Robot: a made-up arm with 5 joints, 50 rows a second.
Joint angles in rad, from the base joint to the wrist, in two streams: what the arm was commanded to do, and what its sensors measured. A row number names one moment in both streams.
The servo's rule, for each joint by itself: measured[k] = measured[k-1] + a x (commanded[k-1-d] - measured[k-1]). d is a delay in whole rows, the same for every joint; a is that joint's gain. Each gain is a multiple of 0.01, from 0.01 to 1. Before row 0 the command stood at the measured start. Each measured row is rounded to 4 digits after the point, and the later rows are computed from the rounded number. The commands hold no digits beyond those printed.
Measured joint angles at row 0:
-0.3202 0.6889 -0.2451 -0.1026 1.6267
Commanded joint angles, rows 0 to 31:
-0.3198 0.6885 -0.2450 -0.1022 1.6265
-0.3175 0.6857 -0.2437 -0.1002 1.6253
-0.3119 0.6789 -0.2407 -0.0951 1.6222
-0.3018 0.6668 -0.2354 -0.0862 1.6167
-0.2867 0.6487 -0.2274 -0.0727 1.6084
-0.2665 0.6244 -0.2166 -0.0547 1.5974
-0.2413 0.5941 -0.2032 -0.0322 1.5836
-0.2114 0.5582 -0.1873 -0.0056 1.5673
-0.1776 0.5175 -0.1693 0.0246 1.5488
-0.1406 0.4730 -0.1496 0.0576 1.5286
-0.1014 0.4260 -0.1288 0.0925 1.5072
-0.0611 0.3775 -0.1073 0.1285 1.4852
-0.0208 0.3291 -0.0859 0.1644 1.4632
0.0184 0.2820 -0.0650 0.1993 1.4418
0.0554 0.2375 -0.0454 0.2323 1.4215
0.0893 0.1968 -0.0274 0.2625 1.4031
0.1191 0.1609 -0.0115 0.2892 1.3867
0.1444 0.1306 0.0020 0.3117 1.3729
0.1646 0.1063 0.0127 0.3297 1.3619
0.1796 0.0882 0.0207 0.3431 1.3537
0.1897 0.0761 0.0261 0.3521 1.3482
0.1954 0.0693 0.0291 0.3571 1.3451
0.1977 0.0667 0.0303 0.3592 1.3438
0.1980 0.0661 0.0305 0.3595 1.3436
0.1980 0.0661 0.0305 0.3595 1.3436
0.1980 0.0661 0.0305 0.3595 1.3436
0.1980 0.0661 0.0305 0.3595 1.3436
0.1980 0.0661 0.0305 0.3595 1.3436
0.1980 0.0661 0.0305 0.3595 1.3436
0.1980 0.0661 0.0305 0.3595 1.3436
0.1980 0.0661 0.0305 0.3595 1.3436
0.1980 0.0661 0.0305 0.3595 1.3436
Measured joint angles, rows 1 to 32:
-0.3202 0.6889 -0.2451 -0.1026 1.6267
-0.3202 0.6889 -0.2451 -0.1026 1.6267
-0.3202 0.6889 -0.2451 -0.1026 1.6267
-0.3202 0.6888 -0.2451 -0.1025 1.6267
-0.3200 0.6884 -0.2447 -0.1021 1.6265
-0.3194 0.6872 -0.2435 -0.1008 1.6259
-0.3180 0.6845 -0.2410 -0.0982 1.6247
-0.3155 0.6798 -0.2368 -0.0936 1.6226
-0.3116 0.6726 -0.2305 -0.0866 1.6193
-0.3060 0.6624 -0.2220 -0.0768 1.6147
-0.2984 0.6489 -0.2112 -0.0640 1.6085
-0.2887 0.6318 -0.1982 -0.0481 1.6007
-0.2769 0.6112 -0.1831 -0.0291 1.5913
-0.2629 0.5871 -0.1663 -0.0072 1.5804
-0.2468 0.5599 -0.1480 0.0172 1.5680
-0.2287 0.5299 -0.1287 0.0437 1.5544
-0.2089 0.4977 -0.1090 0.0717 1.5398
-0.1878 0.4639 -0.0893 0.1006 1.5244
-0.1656 0.4292 -0.0701 0.1297 1.5086
-0.1428 0.3943 -0.0519 0.1584 1.4928
-0.1198 0.3600 -0.0352 0.1860 1.4772
-0.0970 0.3270 -0.0204 0.2119 1.4622
-0.0749 0.2960 -0.0077 0.2355 1.4481
-0.0537 0.2674 0.0028 0.2565 1.4351
-0.0338 0.2416 0.0110 0.2746 1.4234
-0.0153 0.2189 0.0170 0.2898 1.4131
0.0018 0.1990 0.0212 0.3023 1.4041
0.0175 0.1817 0.0241 0.3126 1.3962
0.0319 0.1667 0.0261 0.3210 1.3894
0.0452 0.1536 0.0275 0.3279 1.3834
0.0574 0.1422 0.0284 0.3336 1.3782
0.0686 0.1323 0.0291 0.3383 1.3737
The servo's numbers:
d 3
a 0.08 0.13 0.31 0.18 0.13

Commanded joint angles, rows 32 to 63:
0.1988 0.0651 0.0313 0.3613 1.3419
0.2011 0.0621 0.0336 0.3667 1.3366
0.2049 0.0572 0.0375 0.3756 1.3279
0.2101 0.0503 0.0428 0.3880 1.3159
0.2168 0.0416 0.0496 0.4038 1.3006
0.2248 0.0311 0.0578 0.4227 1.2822
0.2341 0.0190 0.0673 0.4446 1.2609
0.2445 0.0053 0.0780 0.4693 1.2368
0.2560 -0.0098 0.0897 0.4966 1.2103
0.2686 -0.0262 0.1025 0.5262 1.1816
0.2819 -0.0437 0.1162 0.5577 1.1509
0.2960 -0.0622 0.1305 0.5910 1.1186
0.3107 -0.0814 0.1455 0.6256 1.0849
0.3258 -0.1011 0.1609 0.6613 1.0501
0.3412 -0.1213 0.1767 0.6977 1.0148
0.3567 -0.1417 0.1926 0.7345 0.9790
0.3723 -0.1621 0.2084 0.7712 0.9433
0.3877 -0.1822 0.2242 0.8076 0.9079
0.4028 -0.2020 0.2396 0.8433 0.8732
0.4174 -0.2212 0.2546 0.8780 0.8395
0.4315 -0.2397 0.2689 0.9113 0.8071
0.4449 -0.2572 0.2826 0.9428 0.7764
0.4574 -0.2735 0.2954 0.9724 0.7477
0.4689 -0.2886 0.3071 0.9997 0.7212
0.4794 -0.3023 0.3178 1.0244 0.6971
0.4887 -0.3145 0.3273 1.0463 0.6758
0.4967 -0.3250 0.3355 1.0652 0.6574
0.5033 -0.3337 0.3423 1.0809 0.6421
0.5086 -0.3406 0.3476 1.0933 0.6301
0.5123 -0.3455 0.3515 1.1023 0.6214
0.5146 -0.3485 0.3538 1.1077 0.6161
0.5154 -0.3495 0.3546 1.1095 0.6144
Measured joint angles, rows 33 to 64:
0.0790 0.1237 0.0295 0.3421 1.3698
0.0885 0.1162 0.0298 0.3452 1.3664
0.0973 0.1097 0.0300 0.3478 1.3634
0.1054 0.1039 0.0304 0.3502 1.3606
0.1131 0.0985 0.0314 0.3532 1.3575
0.1204 0.0931 0.0333 0.3572 1.3537
0.1276 0.0875 0.0362 0.3627 1.3488
0.1347 0.0815 0.0404 0.3701 1.3425
0.1419 0.0749 0.0458 0.3796 1.3347
0.1493 0.0676 0.0525 0.3913 1.3251
0.1569 0.0595 0.0604 0.4053 1.3136
0.1648 0.0505 0.0695 0.4217 1.3002
0.1731 0.0405 0.0797 0.4405 1.2848
0.1818 0.0296 0.0910 0.4616 1.2674
0.1909 0.0177 0.1032 0.4849 1.2481
0.2005 0.0048 0.1163 0.5102 1.2269
0.2105 -0.0090 0.1301 0.5374 1.2039
0.2210 -0.0236 0.1445 0.5663 1.1793
0.2319 -0.0390 0.1594 0.5966 1.1533
0.2431 -0.0550 0.1746 0.6280 1.1260
0.2547 -0.0715 0.1900 0.6603 1.0976
0.2665 -0.0885 0.2054 0.6932 1.0684
0.2786 -0.1058 0.2207 0.7265 1.0386
0.2908 -0.1232 0.2356 0.7598 1.0085
0.3031 -0.1406 0.2502 0.7927 0.9783
0.3154 -0.1579 0.2642 0.8250 0.9483
0.3277 -0.1749 0.2775 0.8564 0.9188
0.3398 -0.1915 0.2900 0.8866 0.8900
0.3517 -0.2075 0.3016 0.9153 0.8622
0.3633 -0.2228 0.3121 0.9423 0.8356
0.3745 -0.2372 0.3215 0.9672 0.8104
0.3852 -0.2506 0.3296 0.9899 0.7870

